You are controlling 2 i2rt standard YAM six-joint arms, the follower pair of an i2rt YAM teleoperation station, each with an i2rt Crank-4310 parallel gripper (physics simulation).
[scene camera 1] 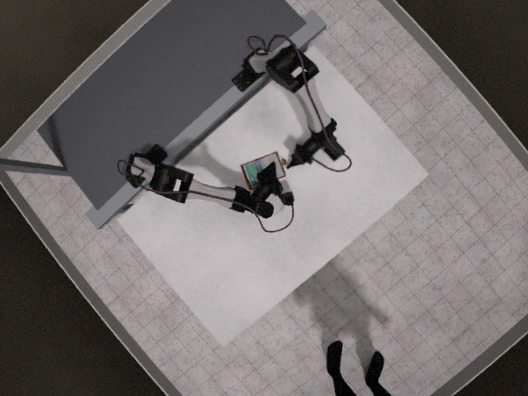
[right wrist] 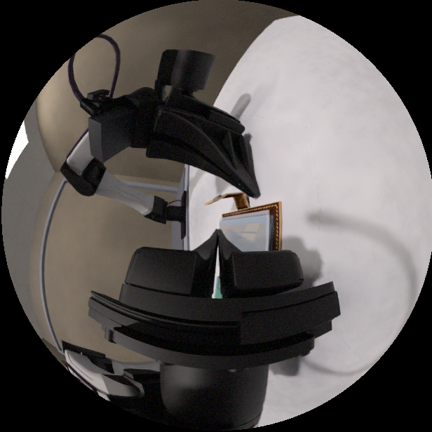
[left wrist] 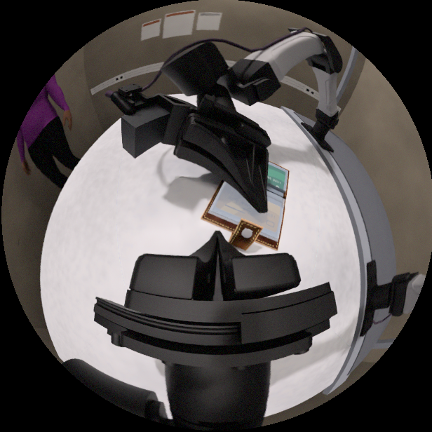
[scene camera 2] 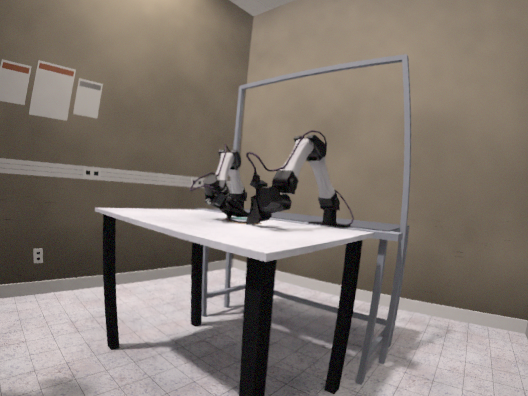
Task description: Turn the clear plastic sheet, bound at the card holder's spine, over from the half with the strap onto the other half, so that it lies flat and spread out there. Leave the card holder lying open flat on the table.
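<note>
The card holder [scene camera 1: 250,170] [scene camera 2: 242,218] [left wrist: 279,176] [right wrist: 278,235] lies open on the table, brown with stitched edges. Its green half is partly hidden by the right arm. The clear sheet [left wrist: 229,197] [right wrist: 250,229] lies over the half with the strap. The strap [scene camera 1: 283,162] [left wrist: 240,239] [right wrist: 242,201] sticks out from that half's edge, its snap facing up. My right gripper [scene camera 1: 274,164] [scene camera 2: 229,217] [left wrist: 262,212] [right wrist: 218,230] is shut, tips low over the card holder. My left gripper [scene camera 1: 288,166] [scene camera 2: 251,222] [left wrist: 217,231] [right wrist: 255,196] is shut, tips beside the strap, apart from it.
Both grippers are close together at the card holder. The white table [scene camera 1: 215,280] [scene camera 2: 165,225] extends around it. A grey frame rail [scene camera 1: 210,122] runs along the arm bases. A person [left wrist: 50,120] stands beyond the table, with legs [scene camera 1: 340,370] showing at the bottom of scene camera 1.
</note>
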